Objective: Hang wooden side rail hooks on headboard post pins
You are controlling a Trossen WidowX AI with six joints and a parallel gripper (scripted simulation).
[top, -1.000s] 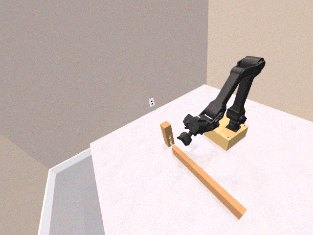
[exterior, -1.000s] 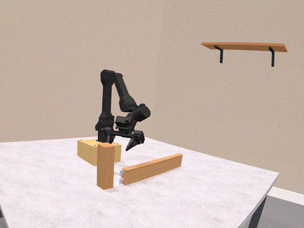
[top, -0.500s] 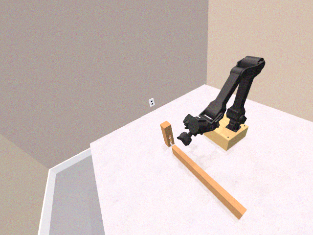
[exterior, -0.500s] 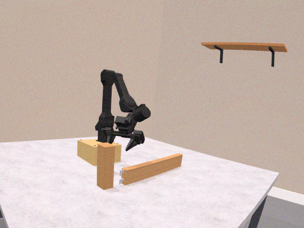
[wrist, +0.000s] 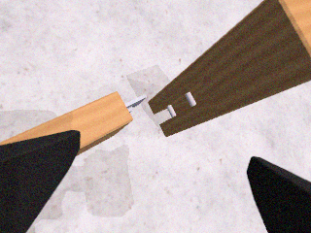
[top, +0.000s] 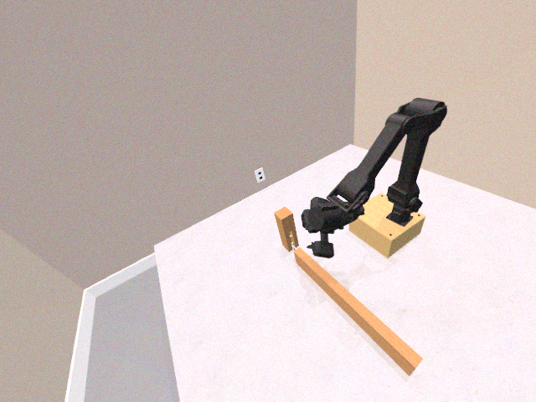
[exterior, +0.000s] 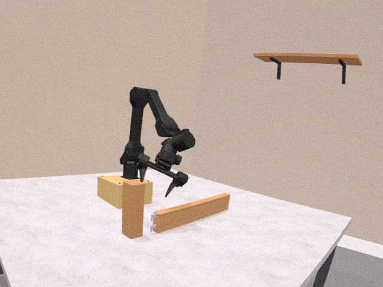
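My gripper tip is now 1 cm short of the headboard post, 10 cm to the left of it and 5 cm above it.
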